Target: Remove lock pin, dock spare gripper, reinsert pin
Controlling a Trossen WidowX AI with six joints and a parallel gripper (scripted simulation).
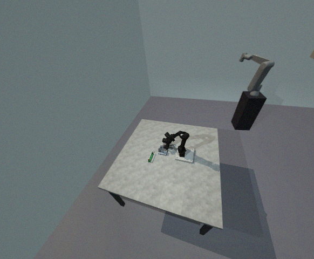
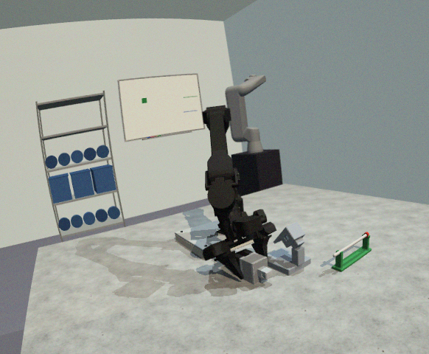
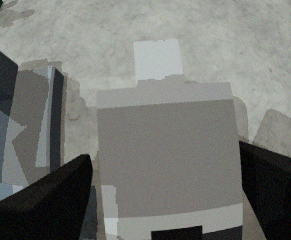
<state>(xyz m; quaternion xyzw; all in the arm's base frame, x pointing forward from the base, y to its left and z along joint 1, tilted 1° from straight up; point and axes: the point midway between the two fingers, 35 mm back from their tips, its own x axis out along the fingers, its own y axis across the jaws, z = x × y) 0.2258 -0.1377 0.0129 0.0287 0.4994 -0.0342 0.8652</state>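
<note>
Now: the grey socket 3 cm ahead of my gripper tip, 10 cm to the left of it and 4 cm above it. From my gripper tip the other things lie so: green cradle 16 cm ahead, 20 cm to the left, 1 cm above; spare gripper 1 cm above.
</note>
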